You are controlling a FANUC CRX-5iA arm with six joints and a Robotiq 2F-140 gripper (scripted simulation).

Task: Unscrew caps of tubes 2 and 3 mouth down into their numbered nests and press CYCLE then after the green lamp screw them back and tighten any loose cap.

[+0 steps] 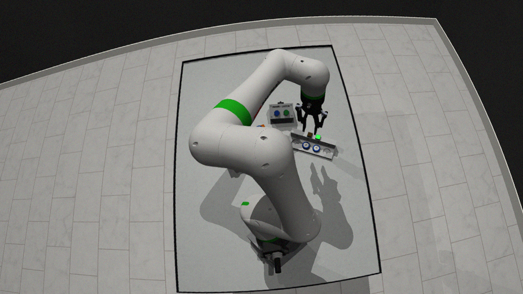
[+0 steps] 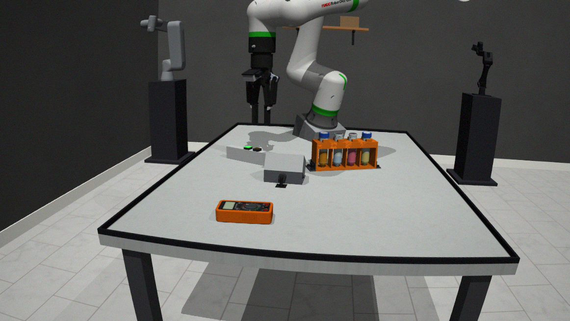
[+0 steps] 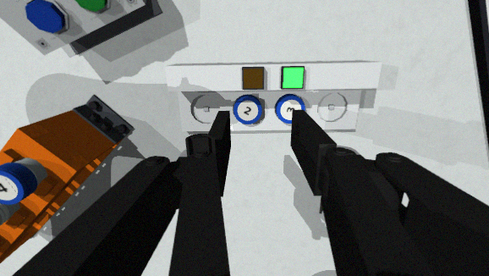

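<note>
Right now my hand is 15 cm above the cap 2, 1 cm to the right of it and 1 cm past it. Also, from my hand: cap 3: 15 cm below, 3 cm to the right, 3 cm behind; then green key: 15 cm ahead, 10 cm below, 9 cm to the left; then blue key: 15 cm ahead, 13 cm to the left, 10 cm below.
</note>
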